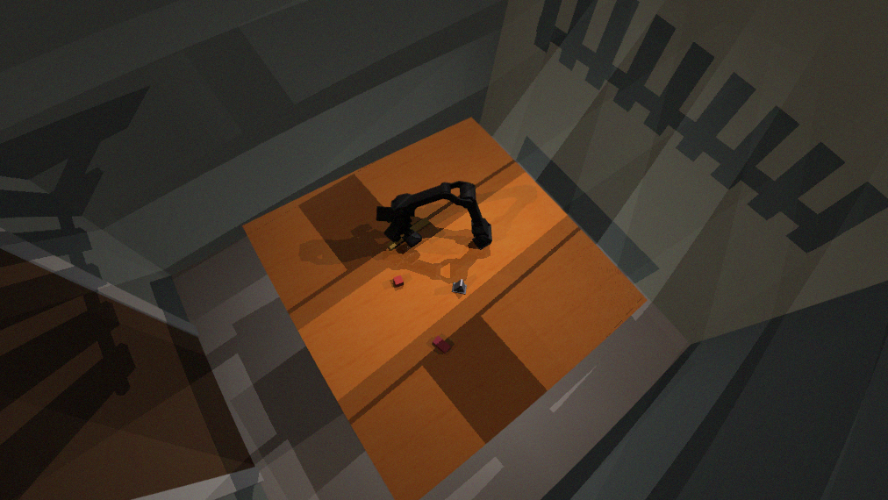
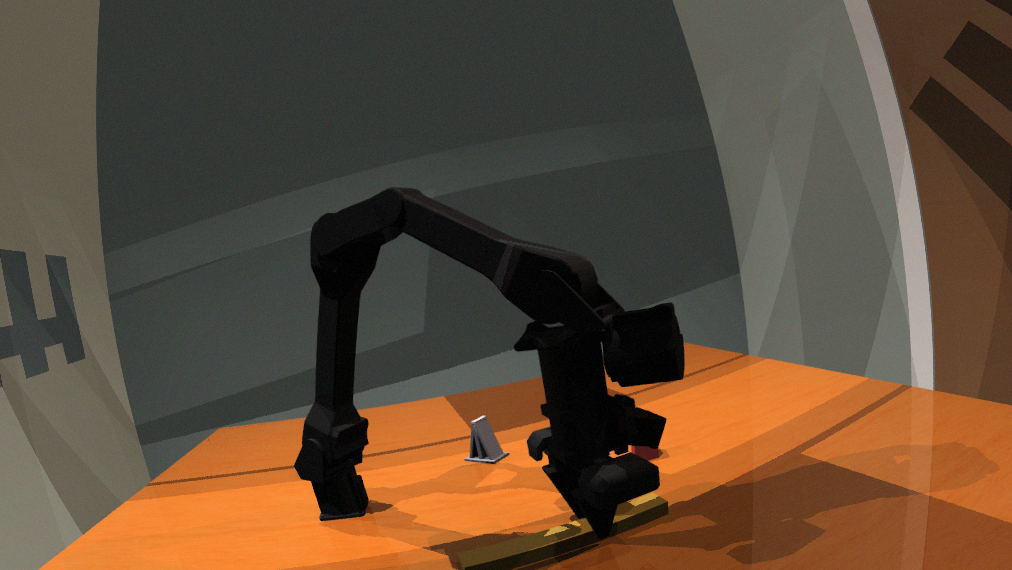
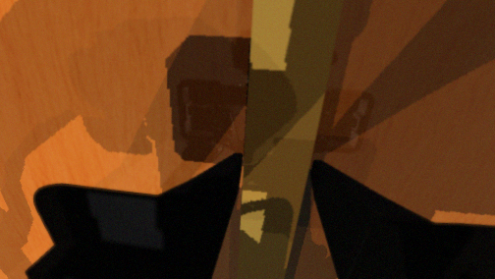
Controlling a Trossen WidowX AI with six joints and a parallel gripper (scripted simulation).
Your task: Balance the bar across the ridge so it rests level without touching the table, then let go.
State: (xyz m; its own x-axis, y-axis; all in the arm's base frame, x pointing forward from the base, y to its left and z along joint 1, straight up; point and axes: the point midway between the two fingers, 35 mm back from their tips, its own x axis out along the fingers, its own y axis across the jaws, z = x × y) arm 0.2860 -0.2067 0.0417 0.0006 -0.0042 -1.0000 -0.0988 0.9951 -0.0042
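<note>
Right now the red cube is 170 mm to the left of my gripper tip, 130 mm ahead of it and 10 mm above it. The rest, counted from my gripper tip: yellow bar (30 mm behind); flat pink block (480 mm to the left, 140 mm ahead).
</note>
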